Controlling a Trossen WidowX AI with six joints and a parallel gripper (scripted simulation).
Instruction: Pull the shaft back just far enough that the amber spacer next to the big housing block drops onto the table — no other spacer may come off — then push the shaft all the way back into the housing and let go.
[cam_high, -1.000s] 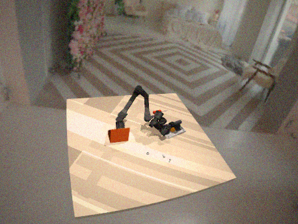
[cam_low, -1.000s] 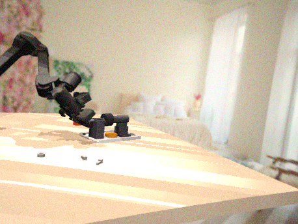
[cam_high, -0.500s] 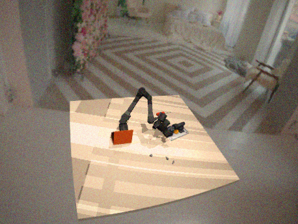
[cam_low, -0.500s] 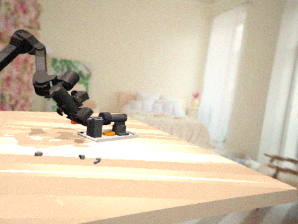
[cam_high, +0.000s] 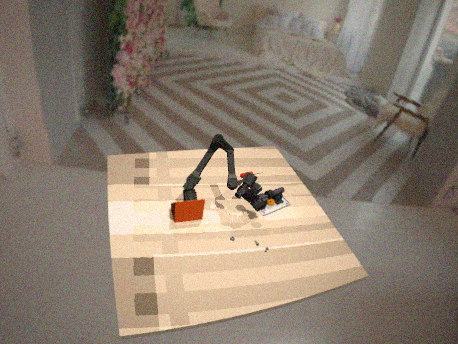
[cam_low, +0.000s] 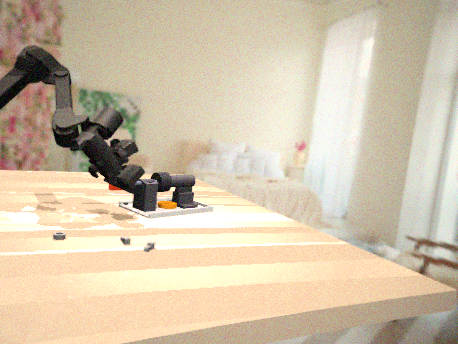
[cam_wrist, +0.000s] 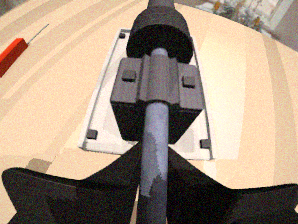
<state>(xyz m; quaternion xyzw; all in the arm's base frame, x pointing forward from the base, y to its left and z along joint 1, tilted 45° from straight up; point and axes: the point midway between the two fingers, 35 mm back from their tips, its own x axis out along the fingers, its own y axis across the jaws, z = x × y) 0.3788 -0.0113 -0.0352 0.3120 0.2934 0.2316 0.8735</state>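
Right now my gripper tip is 70 mm short of the dark spacer, 20 mm to the right of it and 20 mm below it. The rest, counted from my gripper tip: grey shaft 30 mm ahead, 10 mm to the left, 30 mm above.
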